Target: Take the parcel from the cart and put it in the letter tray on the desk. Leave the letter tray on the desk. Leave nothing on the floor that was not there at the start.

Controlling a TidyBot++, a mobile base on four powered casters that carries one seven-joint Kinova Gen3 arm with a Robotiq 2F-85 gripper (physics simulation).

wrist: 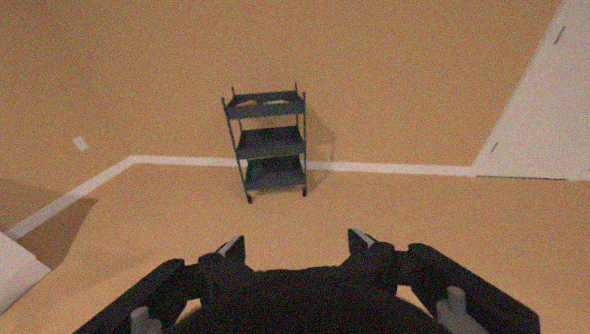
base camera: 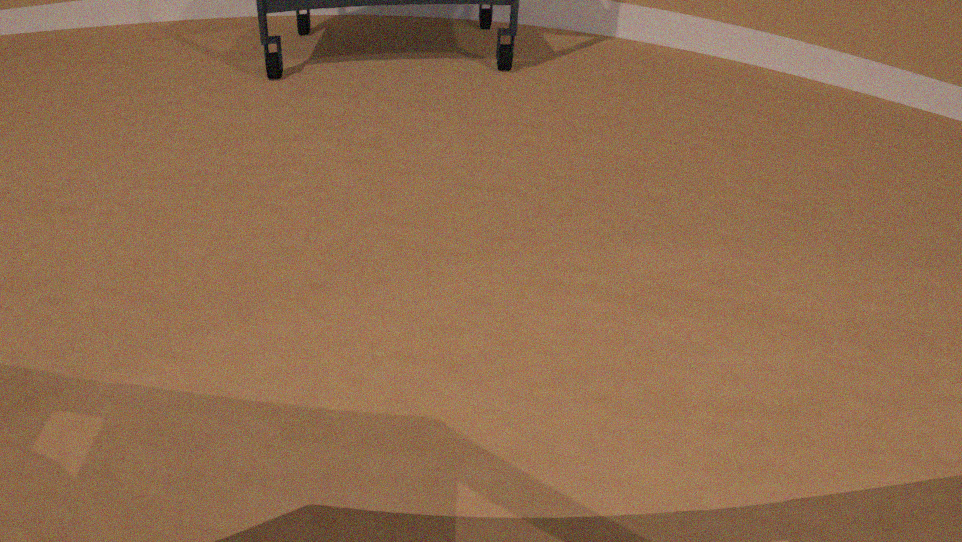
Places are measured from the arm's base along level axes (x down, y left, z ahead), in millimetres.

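Where they show: gripper, fingertip midpoint: (wrist: 296, 244).
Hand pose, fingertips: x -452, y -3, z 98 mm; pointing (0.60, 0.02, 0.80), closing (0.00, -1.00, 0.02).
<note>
After its pixels a point has its place.
A dark three-shelf cart (wrist: 271, 181) @(x 206, y 179, z 1031 mm) (base camera: 390, 2) @(x 262, y 146, z 1035 mm) stands on the floor against the far wall; in the base camera view only its lowest shelf edge and casters show. On its top shelf, an orange-brown thing (wrist: 246, 103) @(x -318, y 281, z 1137 mm) lies at the left and a whitish thing (wrist: 276, 102) @(x -279, y 112, z 1285 mm) at the right, both mostly hidden by the shelf's front lip; I cannot tell which is the parcel. My gripper (wrist: 296, 244) @(x -452, y -3, z 98 mm) is open, with nothing between its fingers, and is well away from the cart. The desk and the letter tray do not show in either view.
A white door (wrist: 545, 115) @(x -155, y -1794, z 1177 mm) is in the wall right of the cart. A white baseboard (wrist: 390, 167) @(x 339, y -846, z 1327 mm) (base camera: 740, 47) @(x 359, y -653, z 1355 mm) runs along the wall behind the cart. A pale block-like thing (wrist: 20, 272) @(x 289, y 1466, z 447 mm) juts in at the left edge of the wrist view. A wall plate (wrist: 80, 143) @(x -6, y 1886, z 1414 mm) is at the left.
</note>
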